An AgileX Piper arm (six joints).
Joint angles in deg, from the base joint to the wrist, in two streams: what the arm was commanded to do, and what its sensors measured. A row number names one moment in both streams.
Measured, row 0:
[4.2 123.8 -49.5 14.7 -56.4 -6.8]
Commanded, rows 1 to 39:
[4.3 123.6 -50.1 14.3 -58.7 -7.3]
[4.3 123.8 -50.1 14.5 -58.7 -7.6]
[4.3 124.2 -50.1 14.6 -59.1 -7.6]
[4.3 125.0 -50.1 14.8 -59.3 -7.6]
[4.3 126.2 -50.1 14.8 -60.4 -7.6]
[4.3 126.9 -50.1 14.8 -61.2 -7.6]
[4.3 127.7 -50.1 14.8 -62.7 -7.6]
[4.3 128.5 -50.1 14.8 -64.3 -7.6]
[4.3 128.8 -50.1 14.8 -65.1 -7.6]
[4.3 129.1 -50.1 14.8 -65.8 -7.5]
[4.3 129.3 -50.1 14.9 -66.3 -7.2]
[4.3 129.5 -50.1 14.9 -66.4 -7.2]
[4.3 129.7 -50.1 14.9 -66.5 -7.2]
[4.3 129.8 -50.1 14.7 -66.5 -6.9]
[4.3 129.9 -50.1 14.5 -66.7 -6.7]
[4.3 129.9 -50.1 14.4 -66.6 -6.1]
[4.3 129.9 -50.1 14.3 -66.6 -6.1]
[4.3 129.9 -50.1 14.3 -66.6 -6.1]
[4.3 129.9 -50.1 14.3 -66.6 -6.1]
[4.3 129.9 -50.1 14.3 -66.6 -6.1]
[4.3 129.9 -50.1 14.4 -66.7 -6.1]
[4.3 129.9 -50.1 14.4 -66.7 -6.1]
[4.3 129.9 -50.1 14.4 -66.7 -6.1]
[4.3 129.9 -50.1 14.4 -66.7 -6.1]
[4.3 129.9 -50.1 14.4 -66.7 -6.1]
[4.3 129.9 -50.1 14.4 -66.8 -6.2]
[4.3 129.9 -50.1 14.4 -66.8 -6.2]
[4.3 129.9 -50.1 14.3 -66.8 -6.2]
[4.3 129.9 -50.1 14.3 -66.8 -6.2]
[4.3 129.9 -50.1 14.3 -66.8 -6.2]
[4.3 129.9 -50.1 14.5 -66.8 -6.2]
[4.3 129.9 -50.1 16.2 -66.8 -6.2]
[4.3 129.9 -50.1 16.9 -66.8 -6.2]
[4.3 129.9 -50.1 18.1 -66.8 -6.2]
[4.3 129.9 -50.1 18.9 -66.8 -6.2]
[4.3 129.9 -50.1 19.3 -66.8 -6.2]
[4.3 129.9 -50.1 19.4 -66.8 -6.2]
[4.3 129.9 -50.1 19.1 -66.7 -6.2]
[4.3 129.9 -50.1 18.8 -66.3 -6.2]
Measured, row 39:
[4.2 129.9 -49.9 18.3 -65.5 -6.2]
